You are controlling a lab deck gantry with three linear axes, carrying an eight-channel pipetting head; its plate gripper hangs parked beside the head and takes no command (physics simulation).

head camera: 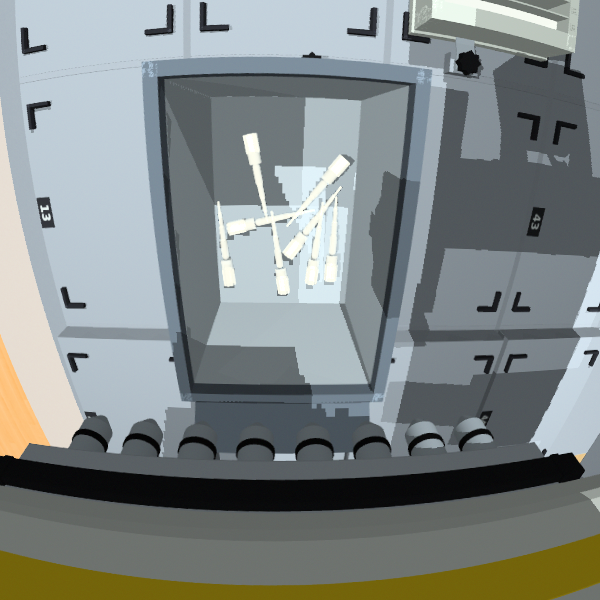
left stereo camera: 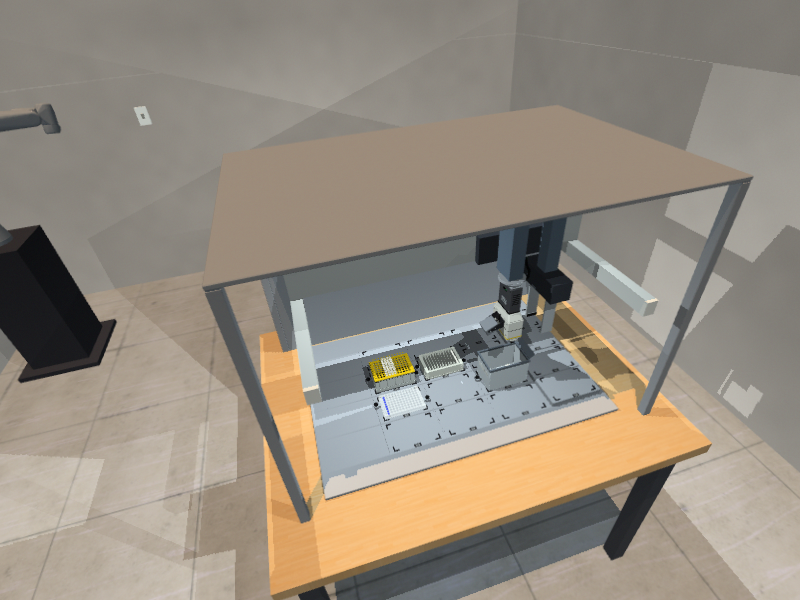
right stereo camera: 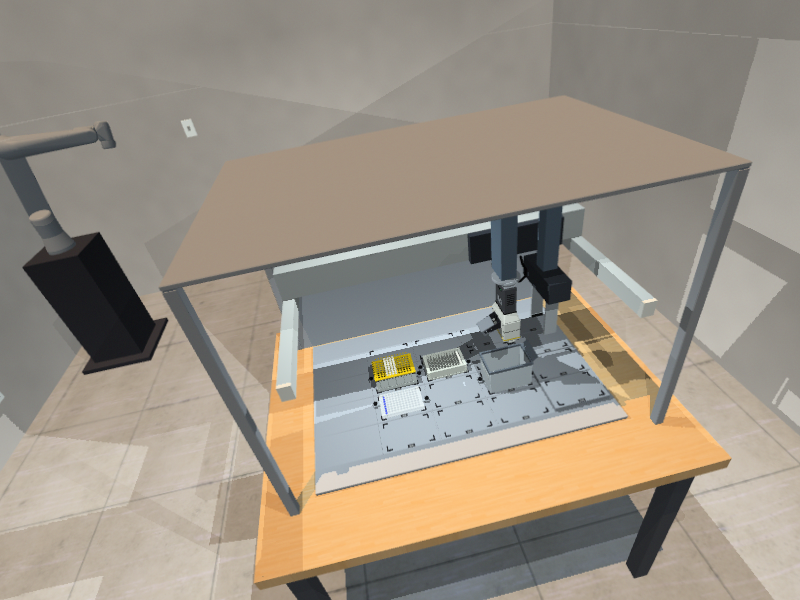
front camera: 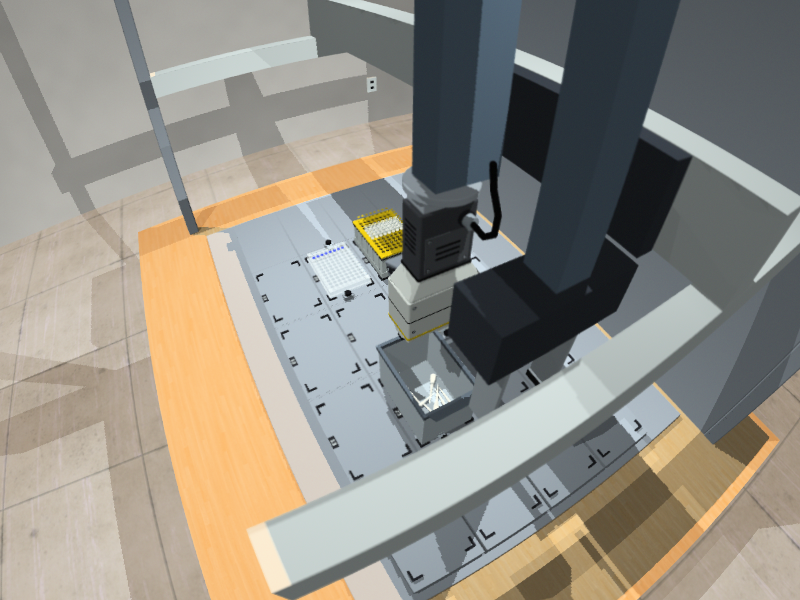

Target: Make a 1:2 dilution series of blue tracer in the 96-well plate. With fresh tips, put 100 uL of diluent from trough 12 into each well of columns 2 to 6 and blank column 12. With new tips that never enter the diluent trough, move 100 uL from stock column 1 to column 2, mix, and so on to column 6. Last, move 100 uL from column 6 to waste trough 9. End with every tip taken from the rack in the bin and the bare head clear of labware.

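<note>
The pipetting head (front camera: 418, 306) (left stereo camera: 511, 324) (right stereo camera: 509, 326) hangs beside and above the grey bin (front camera: 445, 423) (head camera: 152, 223) (left stereo camera: 507, 378) (right stereo camera: 510, 381). In the head view its eight nozzles (head camera: 255, 443) are bare. Several white tips (front camera: 432, 395) (head camera: 279, 251) lie loose and crossed on the bin floor. The 96-well plate (front camera: 339, 269) (left stereo camera: 404, 401) (right stereo camera: 403, 401) shows blue in one end column; liquid in other wells cannot be told. The yellow tip rack (front camera: 391, 249) (left stereo camera: 405, 382) (right stereo camera: 405, 381) holds white tips in middle columns. The plate gripper (front camera: 515, 387) (left stereo camera: 540, 318) (right stereo camera: 543, 317) hangs parked, paddles apart and empty.
The pale trough block (head camera: 492, 34) (left stereo camera: 447, 373) (right stereo camera: 449, 372) stands between the tip rack and the bin, hidden behind the head in the front view. Black knobs (front camera: 348, 293) (head camera: 467, 62) stand beside the labware. A pale gantry beam (front camera: 478, 452) crosses the front view.
</note>
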